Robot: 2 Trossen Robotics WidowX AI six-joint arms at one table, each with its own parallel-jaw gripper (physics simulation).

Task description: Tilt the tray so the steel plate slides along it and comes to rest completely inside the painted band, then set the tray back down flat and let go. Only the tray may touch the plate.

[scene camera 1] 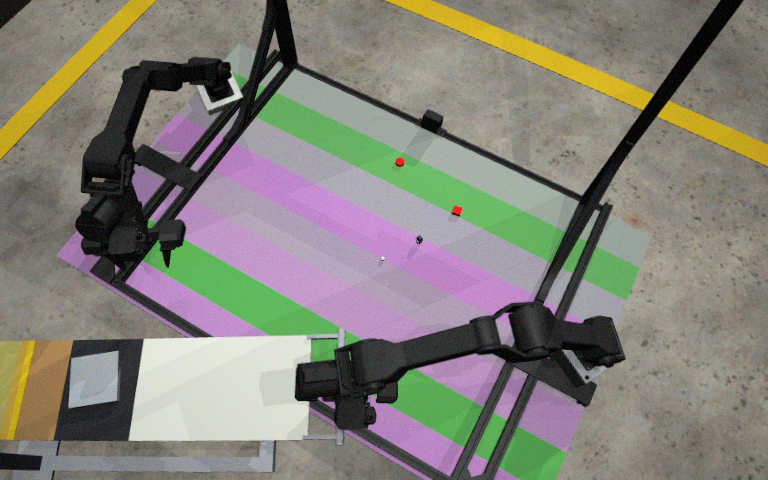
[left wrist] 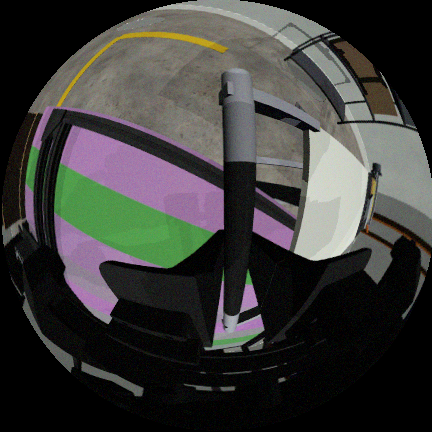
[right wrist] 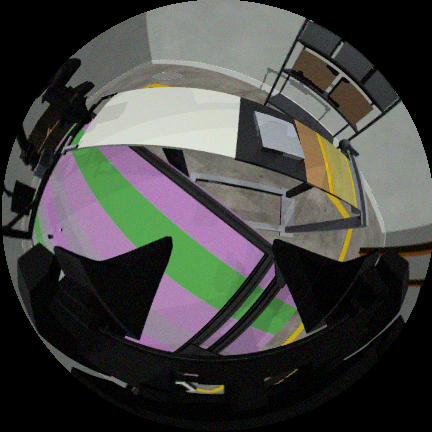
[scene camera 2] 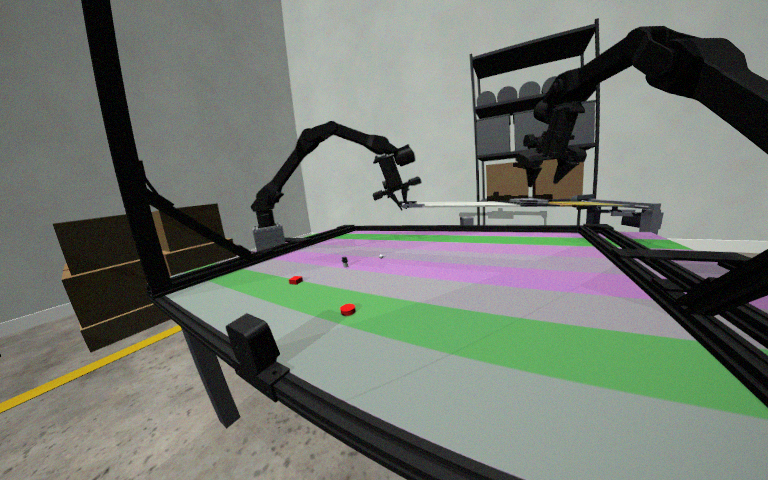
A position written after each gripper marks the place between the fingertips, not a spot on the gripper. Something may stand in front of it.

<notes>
The right gripper point(scene camera 1: 146, 268) is open, with nothing in its grasp. Also in view: a steel plate point(scene camera 1: 95, 379). Also in view: the left gripper point(scene camera 1: 337, 391) and a tray point(scene camera 1: 219, 388).
The steel plate is seen too in the right wrist view point(right wrist: 275, 135). The left gripper also shows in the left wrist view point(left wrist: 232, 234), in the right wrist view point(right wrist: 89, 121) and in scene camera 2 point(scene camera 2: 404, 209). The right gripper is seen too in the right wrist view point(right wrist: 223, 243) and in scene camera 2 point(scene camera 2: 542, 185).
</notes>
